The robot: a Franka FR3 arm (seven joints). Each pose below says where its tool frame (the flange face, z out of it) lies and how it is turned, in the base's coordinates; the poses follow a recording.
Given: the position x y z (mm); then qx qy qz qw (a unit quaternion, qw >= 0).
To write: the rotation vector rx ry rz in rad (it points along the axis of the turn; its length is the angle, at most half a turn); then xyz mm. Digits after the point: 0 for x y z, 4 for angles.
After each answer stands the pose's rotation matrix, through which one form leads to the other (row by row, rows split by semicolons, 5 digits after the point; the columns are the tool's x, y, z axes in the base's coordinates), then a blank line. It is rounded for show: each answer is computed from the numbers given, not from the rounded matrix.
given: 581 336 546 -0.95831 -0.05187 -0.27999 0.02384
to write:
-2.9657 -0.1605 -0.8665 581 336 546
0.83783 0.11276 0.53416; 0.08606 -0.99348 0.07474; 0.53910 -0.01665 -0.84208

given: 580 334 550 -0.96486 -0.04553 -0.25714 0.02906
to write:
-2.9764 -0.1404 -0.7932 580 334 550
0.86361 0.10281 0.49357; 0.07292 -0.99417 0.07949; 0.49886 -0.03266 -0.86607

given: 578 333 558 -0.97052 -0.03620 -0.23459 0.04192
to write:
-2.9702 -0.1108 -0.7179 578 333 558
0.88732 0.08993 0.45231; 0.05060 -0.99386 0.09835; 0.45838 -0.06438 -0.88642

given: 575 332 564 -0.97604 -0.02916 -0.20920 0.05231
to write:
-2.9682 -0.0887 -0.6362 575 332 564
0.91077 0.07881 0.40532; 0.03504 -0.99283 0.11431; 0.41142 -0.08991 -0.90700

